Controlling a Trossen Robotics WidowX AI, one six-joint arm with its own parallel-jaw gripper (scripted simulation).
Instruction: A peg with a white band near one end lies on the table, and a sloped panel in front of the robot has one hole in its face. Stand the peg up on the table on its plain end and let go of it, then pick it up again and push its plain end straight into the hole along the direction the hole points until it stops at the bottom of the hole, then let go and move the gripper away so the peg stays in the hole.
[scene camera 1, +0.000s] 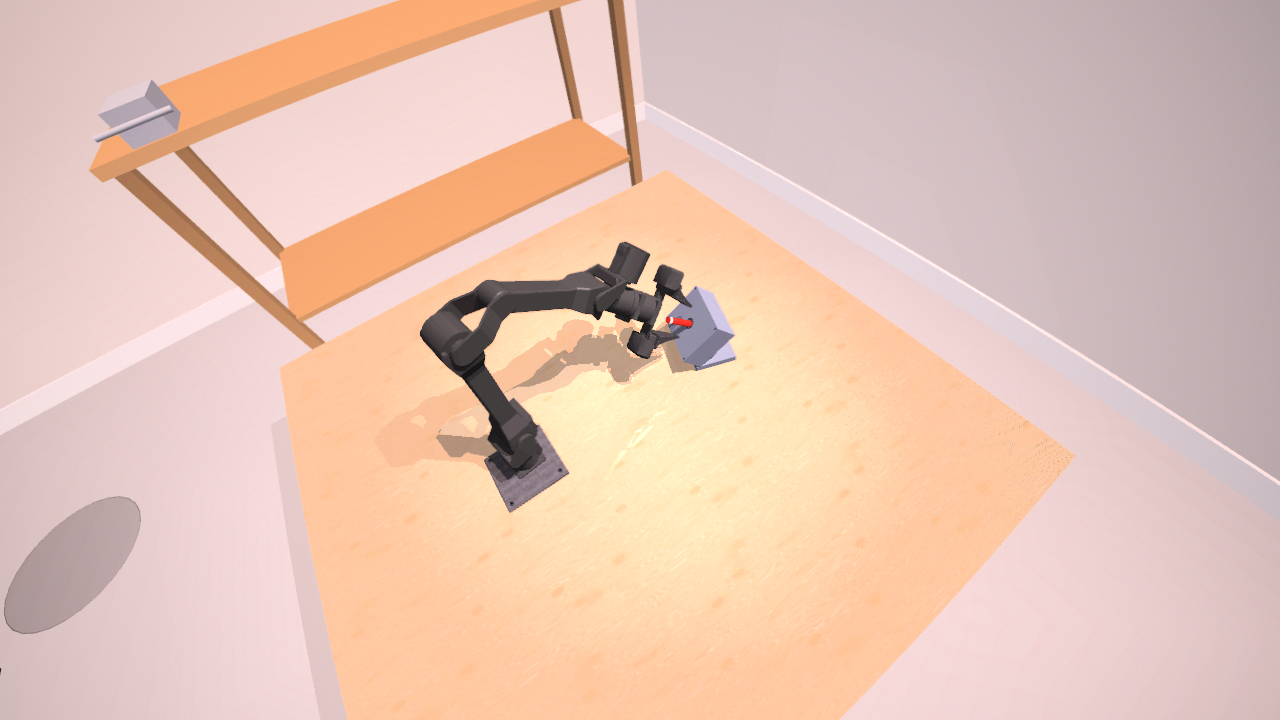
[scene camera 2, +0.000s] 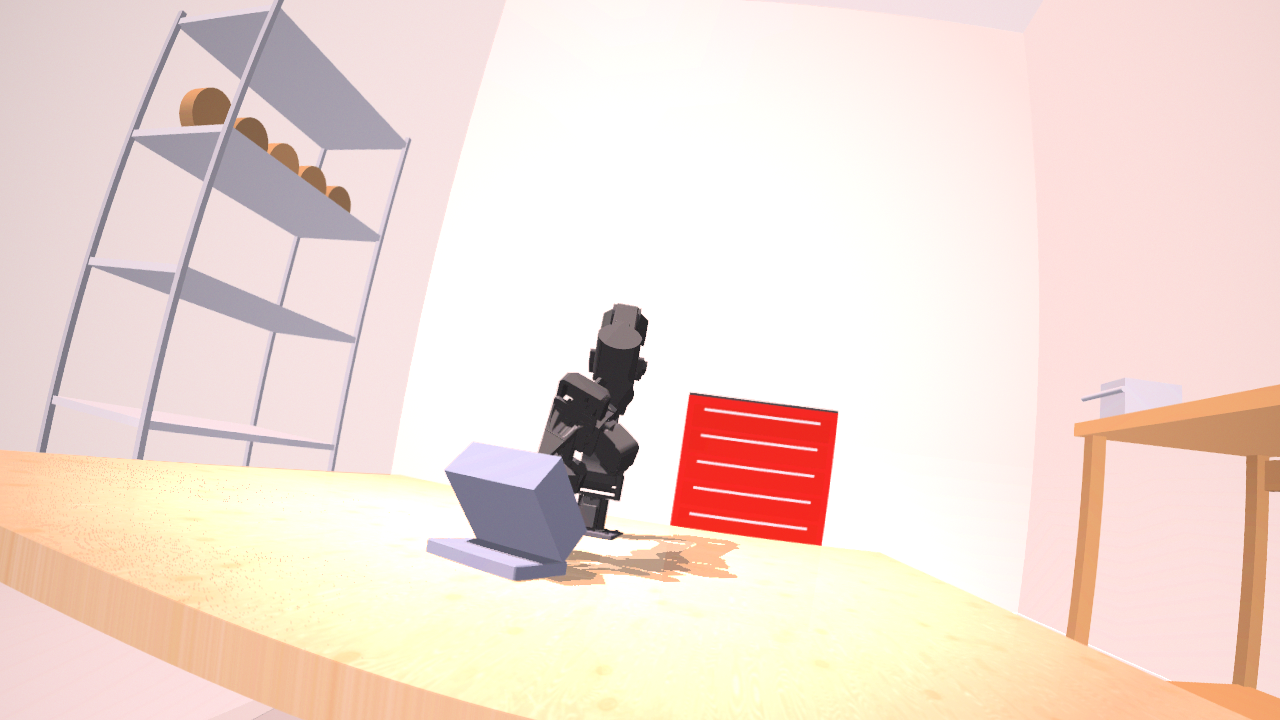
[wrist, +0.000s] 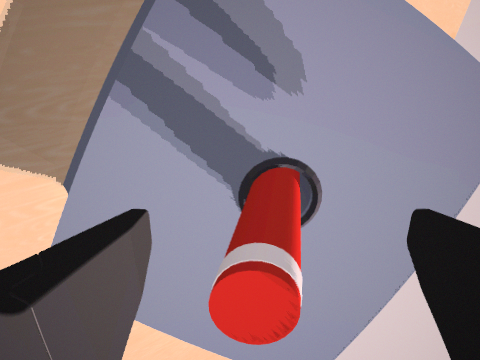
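Note:
Red peg (wrist: 256, 298); scene camera 2 does not show it, hidden by the grey sloped panel. Grey sloped panel (scene camera 2: 520, 499), (scene camera 1: 698, 344), (wrist: 374, 104). My gripper (scene camera 2: 535, 477), (scene camera 1: 684, 321), (wrist: 284, 228): open, holds nothing.

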